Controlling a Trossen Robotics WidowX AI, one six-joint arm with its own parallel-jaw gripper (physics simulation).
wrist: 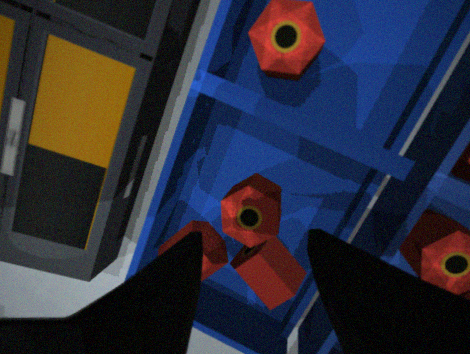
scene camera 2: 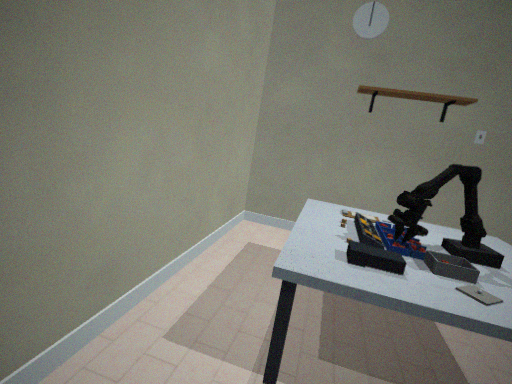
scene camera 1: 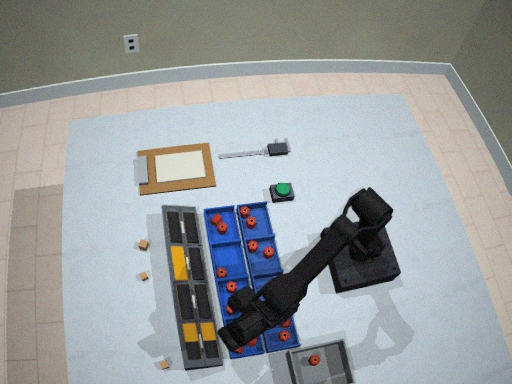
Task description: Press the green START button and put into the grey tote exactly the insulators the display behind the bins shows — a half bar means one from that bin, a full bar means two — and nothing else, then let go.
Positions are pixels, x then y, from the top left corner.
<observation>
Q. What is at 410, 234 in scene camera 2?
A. The gripper.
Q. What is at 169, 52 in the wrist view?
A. A display.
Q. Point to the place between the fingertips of the gripper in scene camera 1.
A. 245, 331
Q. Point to a grey tote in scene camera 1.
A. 333, 355
</observation>
